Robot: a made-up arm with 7 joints. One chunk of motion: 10 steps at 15 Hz.
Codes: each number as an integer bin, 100 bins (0 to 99) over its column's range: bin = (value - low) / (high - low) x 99, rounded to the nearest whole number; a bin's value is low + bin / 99 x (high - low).
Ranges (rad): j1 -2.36..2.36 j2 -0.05..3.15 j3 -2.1..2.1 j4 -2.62..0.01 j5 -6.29..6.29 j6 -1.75..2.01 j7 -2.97..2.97
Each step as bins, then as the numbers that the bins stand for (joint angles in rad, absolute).
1 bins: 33 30 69 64 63 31 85
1 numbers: -0.7867 0.9197 0.8273 -0.9198 1.7155 -0.5726 2.1300
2 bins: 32 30 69 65 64 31 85
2 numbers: -0.8343 0.9197 0.8273 -0.8932 1.8425 -0.5726 2.1300
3 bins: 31 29 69 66 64 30 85
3 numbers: -0.8820 0.8874 0.8273 -0.8667 1.8425 -0.6106 2.1300
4 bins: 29 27 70 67 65 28 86
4 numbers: -0.9774 0.8227 0.8697 -0.8401 1.9696 -0.6866 2.1900
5 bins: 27 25 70 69 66 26 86
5 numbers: -1.0727 0.7581 0.8697 -0.7870 2.0967 -0.7625 2.1900
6 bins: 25 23 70 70 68 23 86
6 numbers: -1.1681 0.6934 0.8697 -0.7604 2.3508 -0.8765 2.1900
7 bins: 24 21 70 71 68 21 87
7 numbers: -1.2158 0.6288 0.8697 -0.7338 2.3508 -0.9524 2.2500
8 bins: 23 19 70 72 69 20 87
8 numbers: -1.2634 0.5641 0.8697 -0.7073 2.4779 -0.9904 2.2500
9 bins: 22 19 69 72 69 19 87
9 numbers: -1.3111 0.5641 0.8273 -0.7073 2.4779 -1.0284 2.2500
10 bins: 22 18 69 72 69 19 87
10 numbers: -1.3111 0.5318 0.8273 -0.7073 2.4779 -1.0284 2.2500
